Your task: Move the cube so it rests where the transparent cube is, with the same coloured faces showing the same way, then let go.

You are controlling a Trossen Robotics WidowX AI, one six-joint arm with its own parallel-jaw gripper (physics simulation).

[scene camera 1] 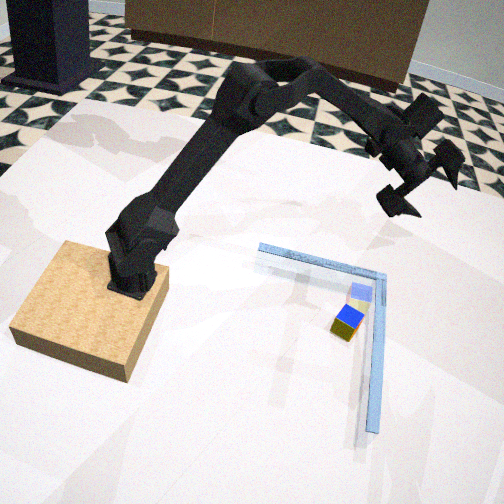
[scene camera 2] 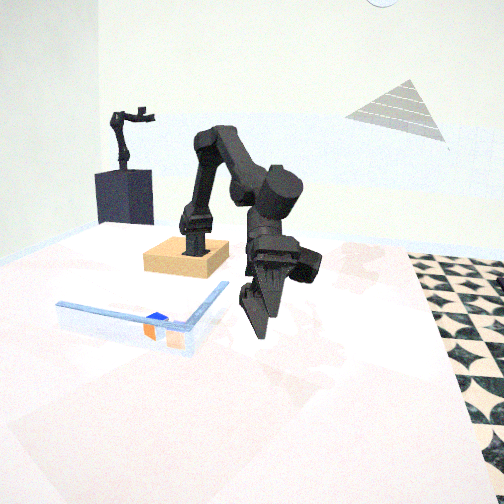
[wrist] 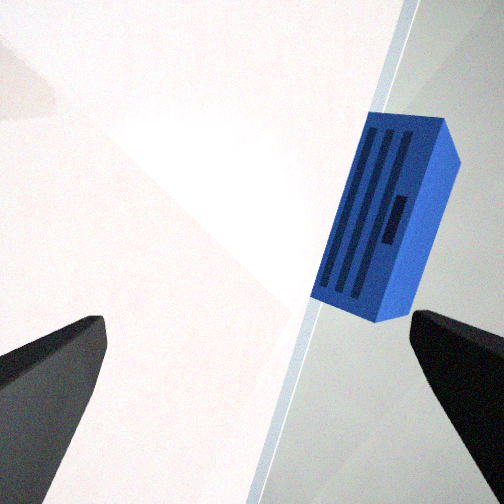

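Note:
The cube (scene camera 1: 348, 322), blue on top with yellow and dark sides, rests on the white table inside the corner of a pale blue L-shaped rail (scene camera 1: 375, 330). The transparent cube (scene camera 1: 360, 294) sits just behind it, close to the rail's corner. In scene camera 2 the cube (scene camera 2: 154, 328) shows blue and orange beside the faint transparent cube (scene camera 2: 176, 339). My gripper (scene camera 1: 420, 185) is open and empty, raised well above the table, up and to the right of both cubes. The wrist view shows my two finger tips (wrist: 250, 390) spread apart and neither cube.
The arm stands on a wooden block (scene camera 1: 90, 306) at the left. A blue slotted box (wrist: 385, 215) appears in the wrist view beside a wall edge. A dark pedestal (scene camera 2: 124, 195) with a small arm stands far back. Checkered floor (scene camera 2: 465, 330) borders the table.

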